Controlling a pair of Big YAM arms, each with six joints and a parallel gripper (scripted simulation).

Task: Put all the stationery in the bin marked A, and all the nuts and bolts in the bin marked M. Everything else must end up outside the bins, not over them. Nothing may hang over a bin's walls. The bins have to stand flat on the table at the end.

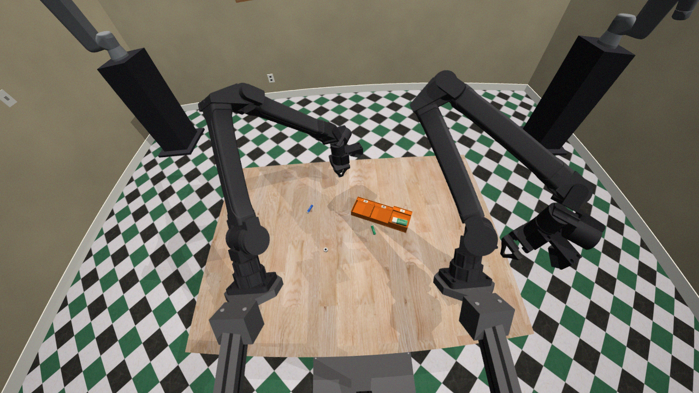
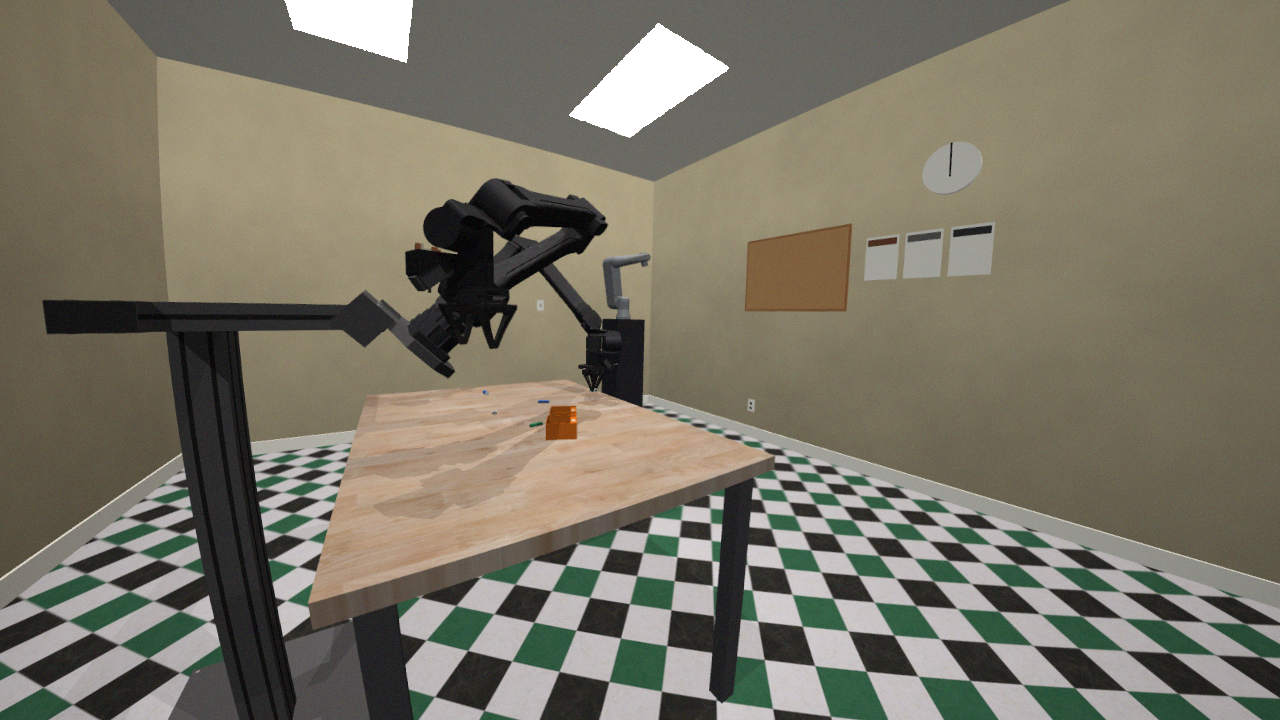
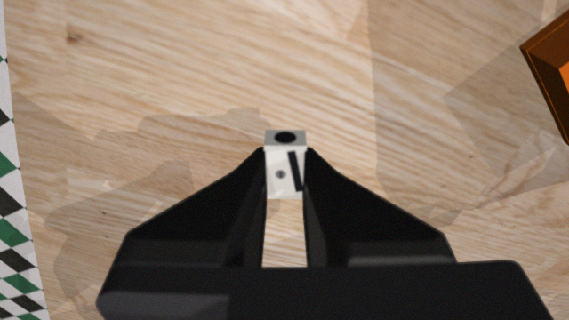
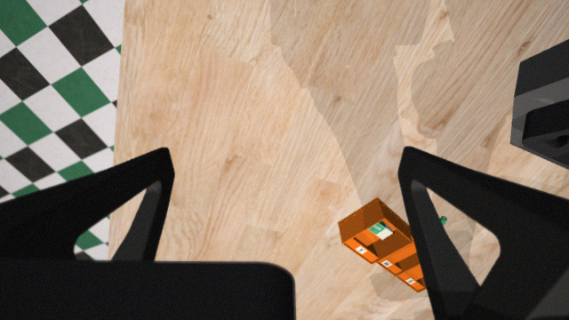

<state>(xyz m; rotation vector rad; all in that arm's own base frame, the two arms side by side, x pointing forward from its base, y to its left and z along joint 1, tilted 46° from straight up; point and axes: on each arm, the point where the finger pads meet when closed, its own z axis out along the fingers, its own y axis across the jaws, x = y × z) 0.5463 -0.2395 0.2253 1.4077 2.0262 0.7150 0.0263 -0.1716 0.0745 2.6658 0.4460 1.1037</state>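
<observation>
Now: left hand right at the pencil sharpener. From my left hand the other things lie so: eraser 25 cm to the right, 23 cm behind, 6 cm below; then green cylinder 26 cm behind, 14 cm to the right, 6 cm below; then blue cylinder 14 cm to the left, 14 cm behind, 6 cm below.
</observation>
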